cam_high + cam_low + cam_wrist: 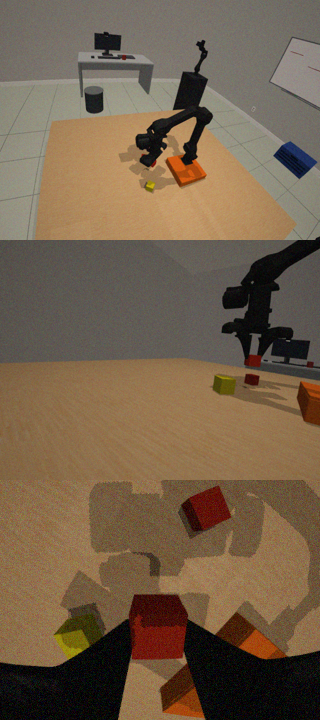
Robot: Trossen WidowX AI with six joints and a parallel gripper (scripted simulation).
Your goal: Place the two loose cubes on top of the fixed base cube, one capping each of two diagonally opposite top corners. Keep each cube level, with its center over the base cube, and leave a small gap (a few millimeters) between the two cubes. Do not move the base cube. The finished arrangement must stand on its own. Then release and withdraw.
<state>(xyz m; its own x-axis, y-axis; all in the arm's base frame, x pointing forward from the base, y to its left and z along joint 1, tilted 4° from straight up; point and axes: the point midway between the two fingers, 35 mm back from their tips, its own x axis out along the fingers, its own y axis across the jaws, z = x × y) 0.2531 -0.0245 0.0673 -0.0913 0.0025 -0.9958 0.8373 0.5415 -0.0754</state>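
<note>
The yellow base cube lies 40 mm ahead of my gripper tip, 100 mm to the left of it and 70 mm below it. From my gripper tip the other things lie so: red cube: 100 mm to the right, 70 mm below.
</note>
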